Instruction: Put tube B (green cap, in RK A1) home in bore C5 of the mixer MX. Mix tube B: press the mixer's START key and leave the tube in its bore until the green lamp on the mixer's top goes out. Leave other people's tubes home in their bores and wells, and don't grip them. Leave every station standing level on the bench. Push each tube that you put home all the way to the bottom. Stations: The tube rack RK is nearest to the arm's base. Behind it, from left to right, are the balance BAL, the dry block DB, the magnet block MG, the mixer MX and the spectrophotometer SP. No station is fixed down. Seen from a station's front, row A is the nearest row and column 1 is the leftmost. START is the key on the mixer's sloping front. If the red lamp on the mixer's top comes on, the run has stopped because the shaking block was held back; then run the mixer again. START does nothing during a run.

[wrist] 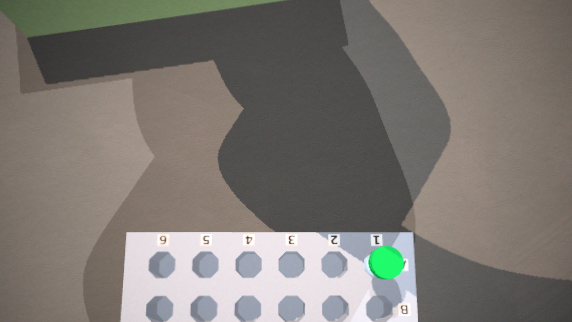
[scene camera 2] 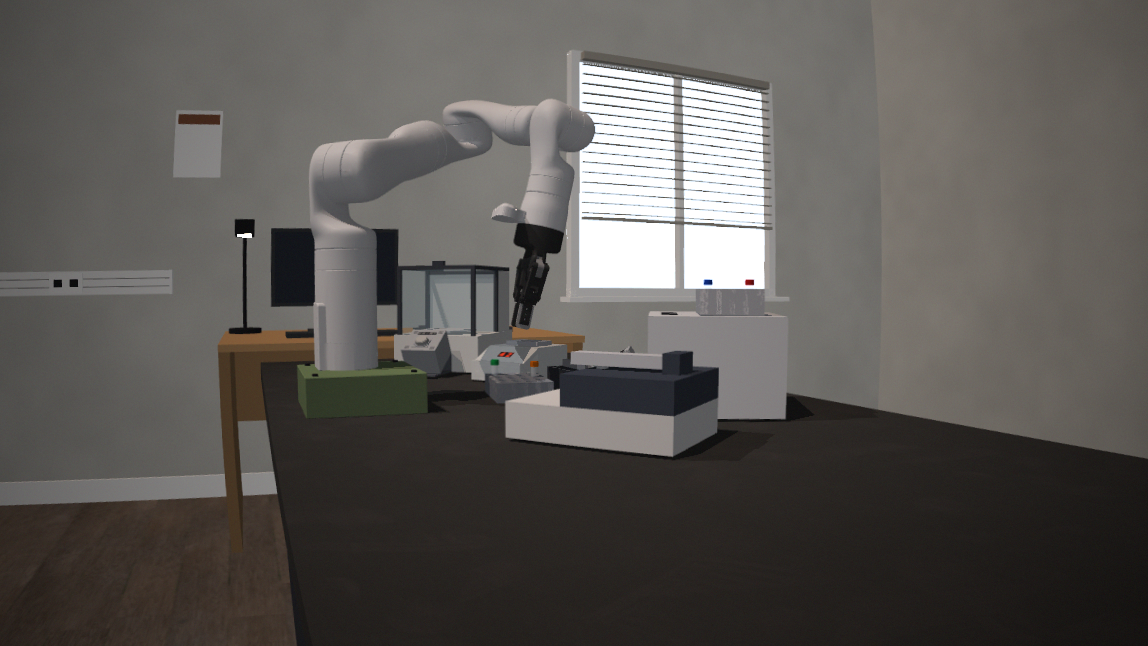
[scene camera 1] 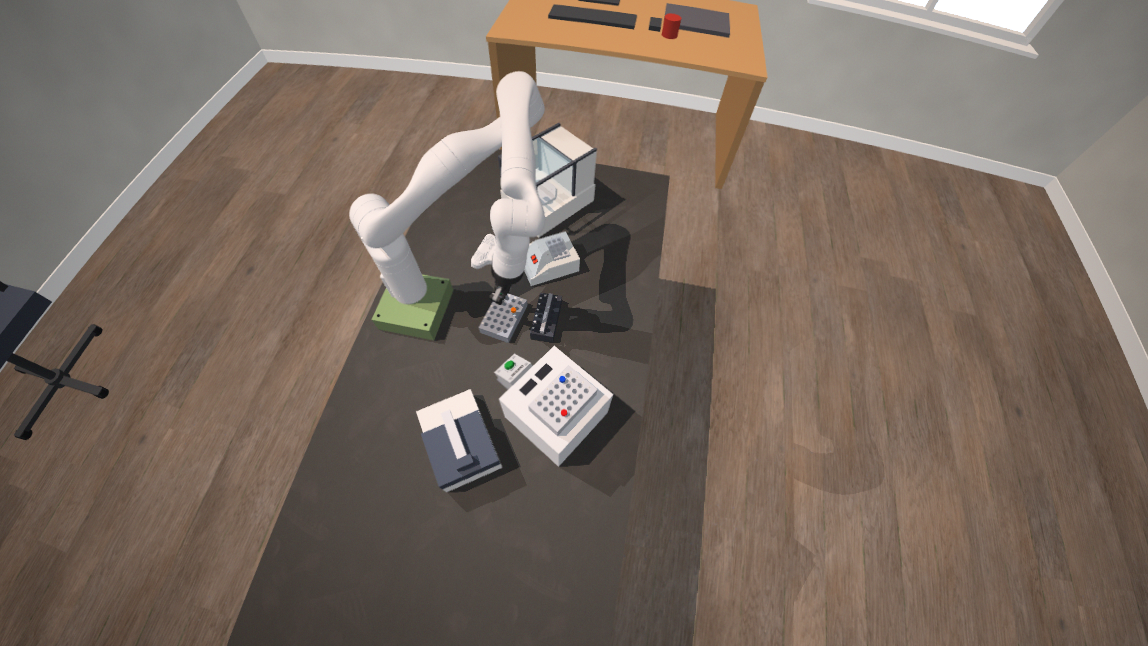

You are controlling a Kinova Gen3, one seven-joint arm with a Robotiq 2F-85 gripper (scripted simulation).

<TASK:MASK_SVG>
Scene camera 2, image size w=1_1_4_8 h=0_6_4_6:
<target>my gripper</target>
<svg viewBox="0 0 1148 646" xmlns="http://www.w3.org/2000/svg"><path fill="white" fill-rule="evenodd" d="M517 223L514 244L525 248L523 260L519 260L518 267L516 268L517 278L515 279L513 298L514 302L517 303L514 306L511 325L528 330L531 325L533 305L536 305L541 299L549 271L549 265L545 263L547 255L545 251L551 254L559 253L564 233L544 226Z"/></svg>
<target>dry block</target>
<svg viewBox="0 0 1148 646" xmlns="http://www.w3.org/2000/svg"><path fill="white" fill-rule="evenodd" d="M567 345L552 344L552 341L529 339L507 340L506 344L490 345L478 358L471 360L472 380L485 381L485 373L492 373L491 359L499 359L498 373L531 372L530 361L538 361L538 374L547 378L547 366L563 366L563 359L567 359Z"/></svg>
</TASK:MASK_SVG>
